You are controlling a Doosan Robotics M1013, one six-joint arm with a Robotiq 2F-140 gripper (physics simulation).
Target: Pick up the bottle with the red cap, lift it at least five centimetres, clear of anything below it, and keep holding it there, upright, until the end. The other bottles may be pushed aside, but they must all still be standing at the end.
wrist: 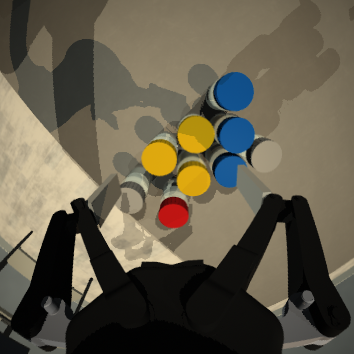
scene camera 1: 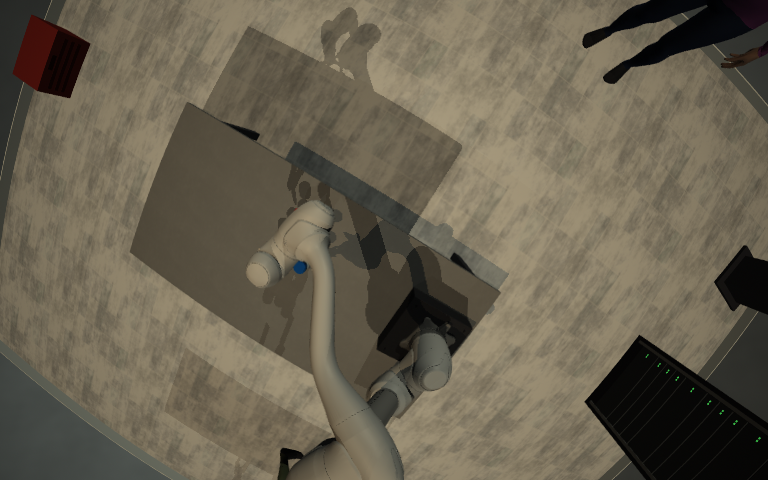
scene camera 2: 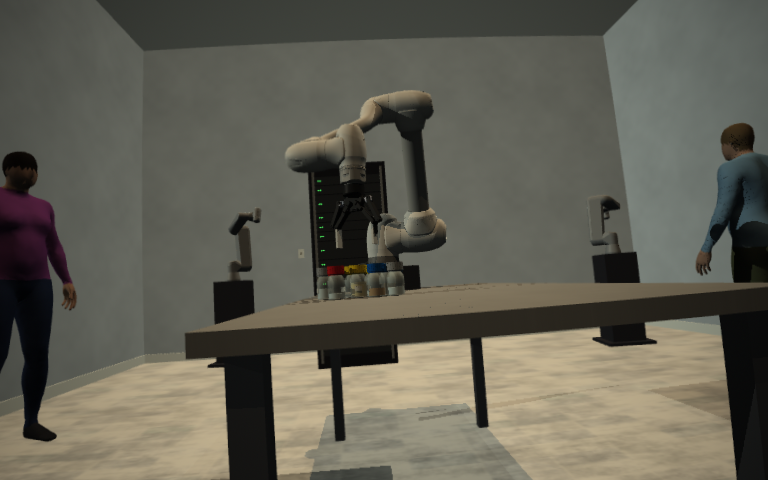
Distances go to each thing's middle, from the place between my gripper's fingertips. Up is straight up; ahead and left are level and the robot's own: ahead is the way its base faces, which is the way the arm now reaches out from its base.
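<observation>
The red-capped bottle (wrist: 173,212) has my hand 9 cm short of it, 6 cm to the left of it and 12 cm above it. Then, measured from my hand, there's a grey-capped bottle (wrist: 264,154), which sits 13 cm to the left of it, 6 cm ahead of it and 12 cm below it, and a pale-capped bottle (wrist: 134,187), which is 11 cm to the right of my hand, 2 cm ahead of it and 12 cm below it.
</observation>
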